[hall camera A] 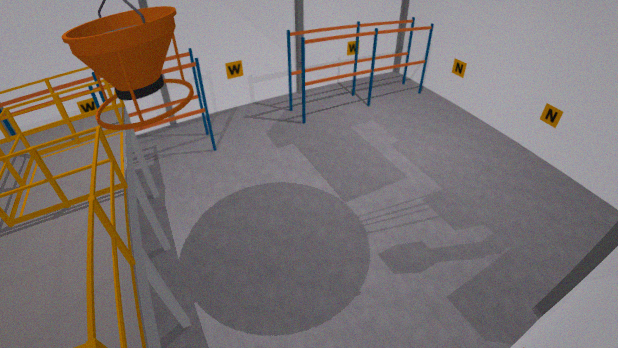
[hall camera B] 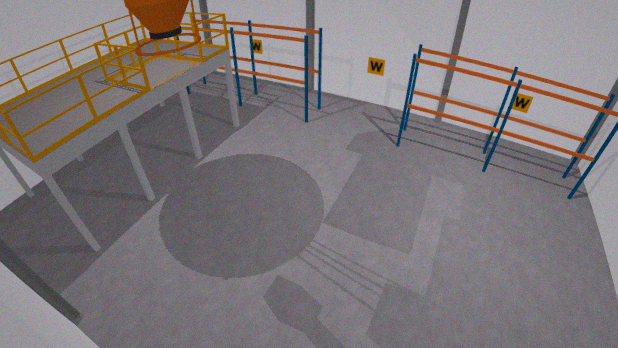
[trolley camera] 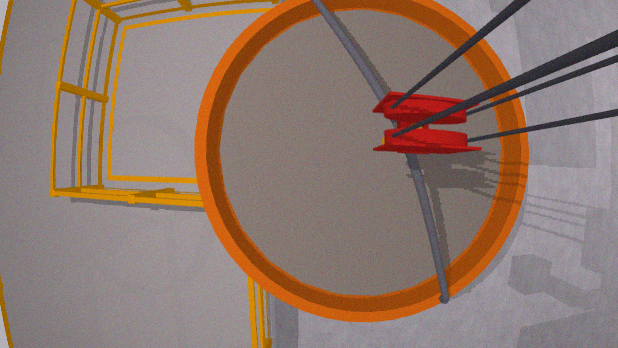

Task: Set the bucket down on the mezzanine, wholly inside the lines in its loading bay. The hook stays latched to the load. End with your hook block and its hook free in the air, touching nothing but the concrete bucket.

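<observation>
The orange concrete bucket (hall camera A: 122, 50) (hall camera B: 160, 15) (trolley camera: 201, 150) hangs upright in the air, its lower ring near the mezzanine railing in the hall views. My red hook block (trolley camera: 412, 123) is above the bucket, over the grey bail. The hook is mostly hidden under the block and appears latched on the bail. The ropes slant off to the right. The mezzanine (hall camera A: 45, 280) (hall camera B: 200, 67) (trolley camera: 125, 275) has a loading bay with yellow lines (trolley camera: 155, 179). In the trolley view the bucket covers the bay's right part and reaches past the deck edge over the floor.
Yellow railings (hall camera A: 91, 270) (hall camera B: 87, 97) (trolley camera: 80, 90) stand around the bay and along the deck edge. Blue and orange racks (hall camera A: 303, 80) (hall camera B: 306, 75) stand near the west wall. A large round shadow (hall camera A: 275, 260) (hall camera B: 242, 215) lies on the floor beside the mezzanine.
</observation>
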